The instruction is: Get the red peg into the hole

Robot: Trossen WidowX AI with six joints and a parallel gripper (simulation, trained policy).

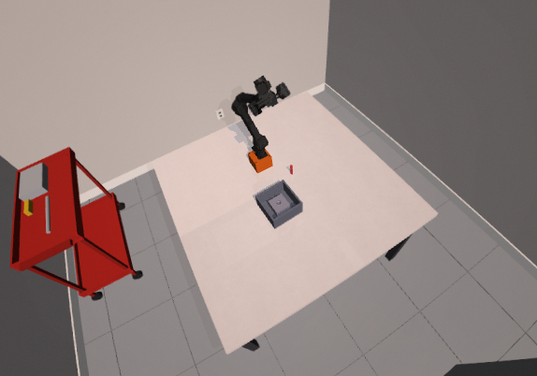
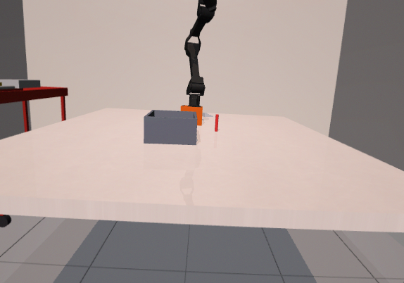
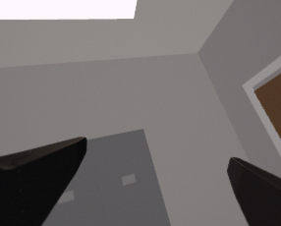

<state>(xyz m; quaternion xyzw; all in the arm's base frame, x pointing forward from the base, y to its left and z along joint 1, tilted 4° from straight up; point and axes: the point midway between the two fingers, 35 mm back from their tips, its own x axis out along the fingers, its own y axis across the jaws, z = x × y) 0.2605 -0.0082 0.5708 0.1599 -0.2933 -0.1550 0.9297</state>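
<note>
Right now my gripper tip is 80 mm past the red peg, 130 mm to the right of it and 660 mm above it. Round my gripper tip: grey box 90 mm ahead, 50 mm to the right, 670 mm below; then plate 90 mm ahead, 50 mm to the right, 650 mm below.
</note>
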